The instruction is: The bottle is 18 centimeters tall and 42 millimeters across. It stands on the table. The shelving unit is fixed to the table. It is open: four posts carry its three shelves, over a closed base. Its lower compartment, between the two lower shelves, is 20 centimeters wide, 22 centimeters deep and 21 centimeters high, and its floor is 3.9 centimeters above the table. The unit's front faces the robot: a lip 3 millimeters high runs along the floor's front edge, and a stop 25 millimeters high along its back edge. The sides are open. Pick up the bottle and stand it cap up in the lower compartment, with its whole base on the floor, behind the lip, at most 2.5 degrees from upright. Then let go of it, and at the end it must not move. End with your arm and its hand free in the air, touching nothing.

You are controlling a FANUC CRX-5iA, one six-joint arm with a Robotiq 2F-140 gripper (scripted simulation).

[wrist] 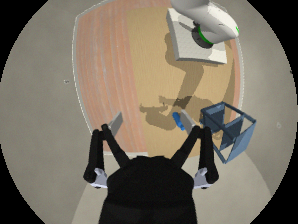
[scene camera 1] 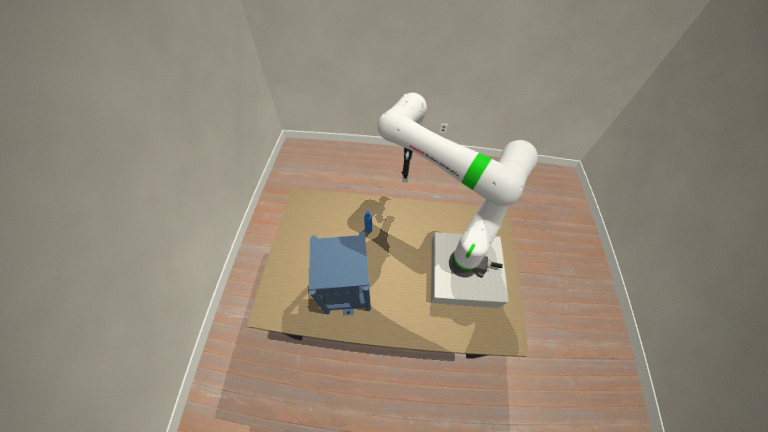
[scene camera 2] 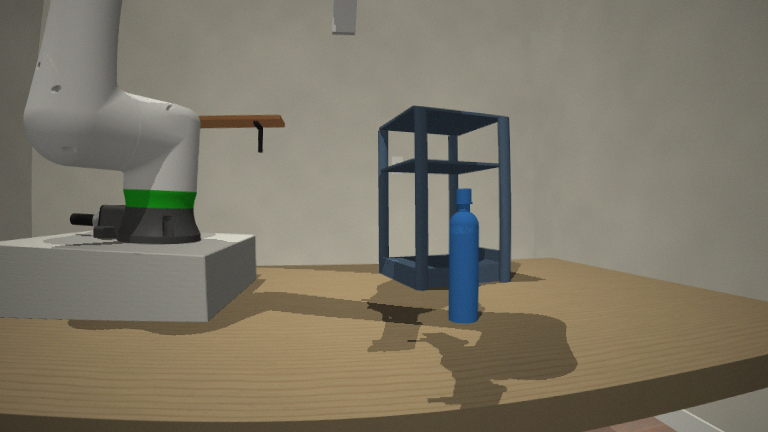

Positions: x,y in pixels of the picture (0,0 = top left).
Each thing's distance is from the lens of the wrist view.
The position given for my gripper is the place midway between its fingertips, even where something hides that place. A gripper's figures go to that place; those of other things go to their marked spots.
my gripper (wrist: 151,115): 20 cm
shelving unit (wrist: 215,113): 74 cm
